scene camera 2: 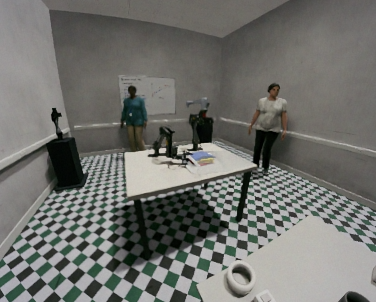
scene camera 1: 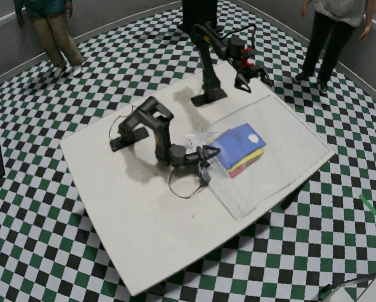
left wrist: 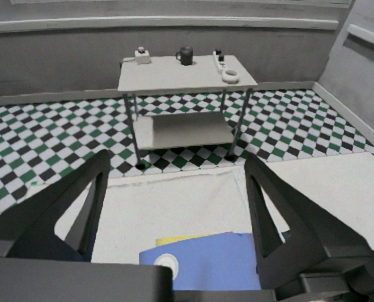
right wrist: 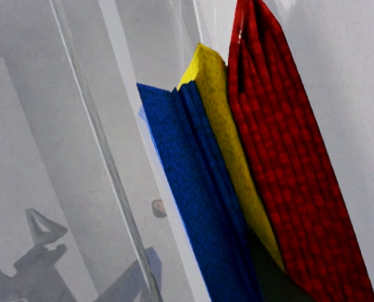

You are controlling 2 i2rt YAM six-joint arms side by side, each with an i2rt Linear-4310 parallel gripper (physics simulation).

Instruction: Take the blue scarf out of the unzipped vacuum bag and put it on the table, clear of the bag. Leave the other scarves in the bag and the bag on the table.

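Note:
The clear vacuum bag [scene camera 1: 295, 135] lies on the white table [scene camera 1: 135, 235]. Inside, the folded blue scarf [scene camera 1: 235, 145] [scene camera 2: 202, 156] [left wrist: 215, 260] [right wrist: 185, 175] tops the stack, above the yellow scarf [scene camera 1: 247, 159] [right wrist: 227, 130] and the red scarf [scene camera 1: 237, 172] [right wrist: 290, 160]. My right gripper [scene camera 1: 212, 165] is partly open at the bag's mouth, beside the stack's near edge. A dark wedge, probably a fingertip, shows below the blue scarf in the right wrist view; bag film blurs the exact contact. My left gripper [scene camera 1: 258, 86] [left wrist: 177, 156] is wide open and empty, raised beyond the stack.
The bag's round white valve [scene camera 1: 253, 138] [left wrist: 166, 264] lies over the blue scarf. Crumpled film [scene camera 1: 235, 197] lies along the bag's mouth. A side table [left wrist: 185, 77] with a dark mug [left wrist: 186, 56] and a white ring [left wrist: 230, 76] stands beyond. Two people stand near the walls.

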